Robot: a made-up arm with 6 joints. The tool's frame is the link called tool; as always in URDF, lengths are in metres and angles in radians.
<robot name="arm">
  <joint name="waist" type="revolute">
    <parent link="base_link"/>
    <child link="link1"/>
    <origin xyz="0 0 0.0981" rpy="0 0 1.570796"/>
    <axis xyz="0 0 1"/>
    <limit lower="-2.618" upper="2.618"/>
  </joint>
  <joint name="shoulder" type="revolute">
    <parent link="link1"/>
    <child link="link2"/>
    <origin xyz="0 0 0" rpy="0 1.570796 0"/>
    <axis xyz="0 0 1"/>
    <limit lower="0" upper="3.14"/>
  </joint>
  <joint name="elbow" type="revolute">
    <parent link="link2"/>
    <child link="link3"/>
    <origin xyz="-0.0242 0.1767 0" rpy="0 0 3.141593"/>
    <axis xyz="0 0 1"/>
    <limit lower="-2.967" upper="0"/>
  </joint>
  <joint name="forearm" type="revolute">
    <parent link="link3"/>
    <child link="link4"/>
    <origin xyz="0.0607 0.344 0" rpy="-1.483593 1.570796 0"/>
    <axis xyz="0 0 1"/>
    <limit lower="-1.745" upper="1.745"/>
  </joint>
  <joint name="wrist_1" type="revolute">
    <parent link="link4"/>
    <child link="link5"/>
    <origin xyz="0 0 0" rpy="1.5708 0 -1.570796"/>
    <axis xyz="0 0 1"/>
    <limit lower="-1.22" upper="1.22"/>
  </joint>
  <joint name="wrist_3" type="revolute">
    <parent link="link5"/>
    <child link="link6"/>
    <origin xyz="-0.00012 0.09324 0" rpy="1.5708 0 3.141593"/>
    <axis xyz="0 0 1"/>
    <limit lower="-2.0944" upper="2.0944"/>
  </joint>
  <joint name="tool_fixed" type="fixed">
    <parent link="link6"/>
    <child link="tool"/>
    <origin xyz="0 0 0"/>
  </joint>
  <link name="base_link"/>
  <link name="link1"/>
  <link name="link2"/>
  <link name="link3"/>
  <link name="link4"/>
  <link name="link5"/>
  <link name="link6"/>
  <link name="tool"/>
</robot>
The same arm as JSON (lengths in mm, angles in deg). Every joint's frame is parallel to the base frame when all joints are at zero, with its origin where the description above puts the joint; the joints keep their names.
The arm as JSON. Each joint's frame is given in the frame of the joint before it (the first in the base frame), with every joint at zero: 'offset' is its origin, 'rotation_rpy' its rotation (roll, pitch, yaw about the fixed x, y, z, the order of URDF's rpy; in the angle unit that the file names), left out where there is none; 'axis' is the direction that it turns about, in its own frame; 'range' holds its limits. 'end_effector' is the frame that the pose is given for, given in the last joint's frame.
{"length_unit": "mm", "angle_unit": "deg", "chain": [
  {"id": "waist", "offset": [0.0, 0.0, 98.1], "axis": "+z", "range": [-150.0, 150.0]},
  {"id": "shoulder", "offset": [0.0, 0.0, 0.0], "axis": "+y", "range": [0.0, 179.91]},
  {"id": "elbow", "offset": [-176.7, 0.0, 24.2], "axis": "+y", "range": [-170.0, 0.0]},
  {"id": "forearm", "offset": [344.0, 0.0, 60.7], "axis": [0.9962, 0.0, 0.0871], "range": [-99.98, 99.98]},
  {"id": "wrist_1", "offset": [0.0, 0.0, 0.0], "axis": "+y", "range": [-69.9, 69.9]},
  {"id": "wrist_3", "offset": [92.9, 0.0, 8.0], "axis": [0.9962, 0.0, 0.0871], "range": [-120.0, 120.0]}
], "end_effector": {"offset": [0.0, 0.0, 0.0], "rotation_rpy": [0.0, 85.0, 0.0]}}

